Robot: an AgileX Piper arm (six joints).
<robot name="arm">
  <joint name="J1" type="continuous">
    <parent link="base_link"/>
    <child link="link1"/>
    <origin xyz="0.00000 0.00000 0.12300"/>
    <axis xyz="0 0 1"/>
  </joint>
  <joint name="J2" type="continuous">
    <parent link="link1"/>
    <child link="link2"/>
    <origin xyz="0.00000 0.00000 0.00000"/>
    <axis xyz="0 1 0"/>
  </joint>
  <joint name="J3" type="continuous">
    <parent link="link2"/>
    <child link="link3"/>
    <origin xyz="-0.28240 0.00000 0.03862"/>
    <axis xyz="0 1 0"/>
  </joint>
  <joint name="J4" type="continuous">
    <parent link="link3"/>
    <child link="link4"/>
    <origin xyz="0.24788 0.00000 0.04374"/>
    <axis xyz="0.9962 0 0.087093"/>
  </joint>
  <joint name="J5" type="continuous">
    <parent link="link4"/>
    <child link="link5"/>
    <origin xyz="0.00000 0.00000 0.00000"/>
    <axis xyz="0 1 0"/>
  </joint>
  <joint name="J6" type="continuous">
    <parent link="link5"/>
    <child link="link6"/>
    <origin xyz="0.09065 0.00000 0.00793"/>
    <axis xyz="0.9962 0 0.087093"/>
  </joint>
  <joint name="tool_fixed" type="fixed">
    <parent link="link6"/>
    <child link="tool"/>
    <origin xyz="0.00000 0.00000 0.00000" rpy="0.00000 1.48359 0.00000"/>
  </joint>
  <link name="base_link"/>
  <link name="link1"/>
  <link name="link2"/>
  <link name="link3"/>
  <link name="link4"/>
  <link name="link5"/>
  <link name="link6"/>
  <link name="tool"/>
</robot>
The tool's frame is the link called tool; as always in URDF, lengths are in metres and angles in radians. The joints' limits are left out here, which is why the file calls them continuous.
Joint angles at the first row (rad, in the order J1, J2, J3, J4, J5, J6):
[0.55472 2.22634 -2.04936 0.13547 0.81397 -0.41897]
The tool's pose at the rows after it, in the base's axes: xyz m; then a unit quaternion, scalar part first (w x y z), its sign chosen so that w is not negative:
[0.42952 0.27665 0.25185 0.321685 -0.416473 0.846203 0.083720]
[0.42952 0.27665 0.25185 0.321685 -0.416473 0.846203 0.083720]
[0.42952 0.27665 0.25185 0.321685 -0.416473 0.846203 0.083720]
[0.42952 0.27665 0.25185 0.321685 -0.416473 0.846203 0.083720]
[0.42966 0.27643 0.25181 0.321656 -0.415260 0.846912 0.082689]
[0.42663 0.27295 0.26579 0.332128 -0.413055 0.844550 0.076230]
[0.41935 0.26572 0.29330 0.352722 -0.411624 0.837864 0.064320]
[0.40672 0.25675 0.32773 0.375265 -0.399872 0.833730 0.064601]
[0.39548 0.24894 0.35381 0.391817 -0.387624 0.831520 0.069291]
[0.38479 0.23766 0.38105 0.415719 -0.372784 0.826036 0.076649]
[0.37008 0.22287 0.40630 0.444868 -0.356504 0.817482 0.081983]
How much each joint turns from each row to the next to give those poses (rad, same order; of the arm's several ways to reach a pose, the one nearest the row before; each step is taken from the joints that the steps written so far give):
[0.00000 0.00000 0.00001 0.00000 0.00000 0.00000]
[0.00000 0.00000 0.00000 0.00000 0.00000 0.00000]
[0.00000 0.00000 0.00000 0.00000 0.00000 0.00000]
[0.00000 0.00000 0.00000 0.00000 0.00000 0.00000]
[0.00000 0.00003 -0.00004 -0.00394 0.00001 0.00469]
[0.00000 -0.02864 0.00005 -0.02149 0.00710 0.01310]
[-0.00001 -0.05706 -0.00004 -0.03582 0.01529 0.01391]
[0.00000 -0.07373 0.00005 -0.01576 0.02457 0.02767]
[-0.00110 -0.05676 -0.00176 -0.00396 0.02109 0.02435]
[-0.00997 -0.06005 0.00001 0.00734 0.00592 0.01433]
[-0.01211 -0.08274 0.04216 0.00396 -0.02525 0.01247]

